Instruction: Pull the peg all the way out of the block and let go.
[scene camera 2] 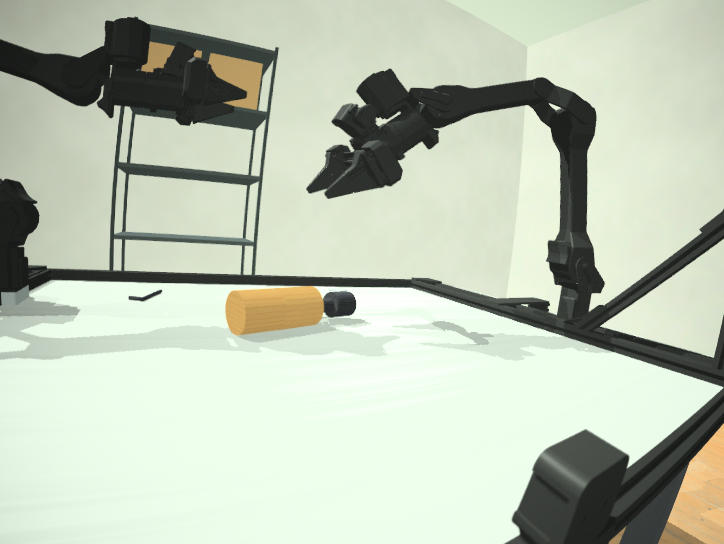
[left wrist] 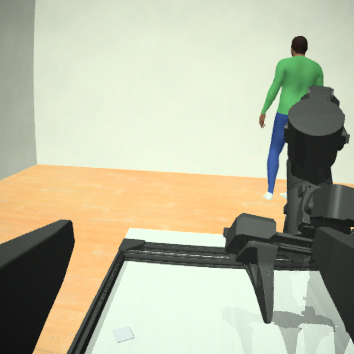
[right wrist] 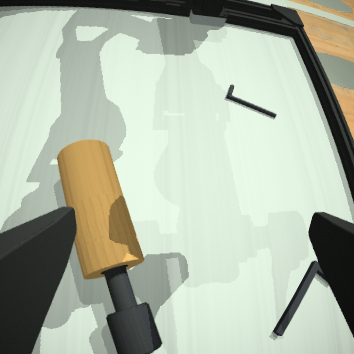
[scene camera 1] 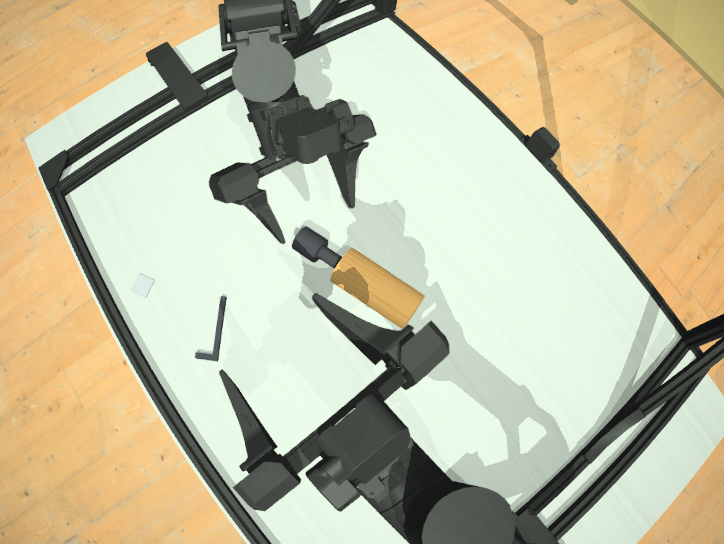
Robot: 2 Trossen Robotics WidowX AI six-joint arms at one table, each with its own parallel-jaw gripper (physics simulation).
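Places are measured from the left arm's base along level axes (x ahead, y left, z up), in millimetres.
Where they show: left gripper, fingertip midpoint: [scene camera 2: 240, 102] [left wrist: 197, 237] [scene camera 1: 267, 333]; right gripper, fingertip midpoint: [scene camera 2: 316, 193] [left wrist: 310, 328] [right wrist: 196, 222] [scene camera 1: 318, 224]; left arm's base, origin of the base link: [scene camera 2: 0, 287] [right wrist: 206, 6]; right arm's base, origin of the base link: [scene camera 2: 571, 320].
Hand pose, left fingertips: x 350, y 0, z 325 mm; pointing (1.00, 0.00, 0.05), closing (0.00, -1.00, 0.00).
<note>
Things, the pixels of their centre, and the offset from my left fingertips.
- orange wooden block, body centre: [right wrist: 96, 207] [scene camera 2: 275, 309] [scene camera 1: 377, 288] dy -182, dx +34, dz -316 mm
- dark peg, body centre: [right wrist: 118, 283] [scene camera 1: 334, 259] [scene camera 2: 318, 305] dy -164, dx +105, dz -317 mm
- black L-shaped bar, body centre: [right wrist: 306, 303] [scene camera 1: 210, 327] dy +32, dx +150, dz -340 mm
- pale square tile, body centre: [scene camera 1: 142, 285] [left wrist: 122, 333] dy +80, dx +274, dz -342 mm
The orange wooden block [scene camera 1: 377, 287] [scene camera 2: 275, 310] [right wrist: 97, 200] lies on its side on the white table. The dark peg [scene camera 1: 309, 242] [scene camera 2: 340, 304] [right wrist: 134, 327] sticks out of one end, its wide head and a length of narrow shaft showing; the rest is hidden inside the block. My right gripper [scene camera 1: 317, 223] [scene camera 2: 317, 193] [right wrist: 196, 222] is open and empty, high above the table, angled down toward the peg's side. My left gripper [scene camera 1: 268, 334] [scene camera 2: 239, 100] [left wrist: 197, 237] is open and empty, higher up and roughly level. Block and peg do not show in the left wrist view.
A black L-shaped bar [scene camera 1: 220, 327] [right wrist: 296, 302] lies on the table; another L-shaped bar [right wrist: 251, 106] shows in the right wrist view. A pale square tile [scene camera 1: 142, 285] [left wrist: 123, 334] lies near the frame. A black rail [scene camera 2: 234, 278] edges the table. A person [left wrist: 297, 85] stands beyond.
</note>
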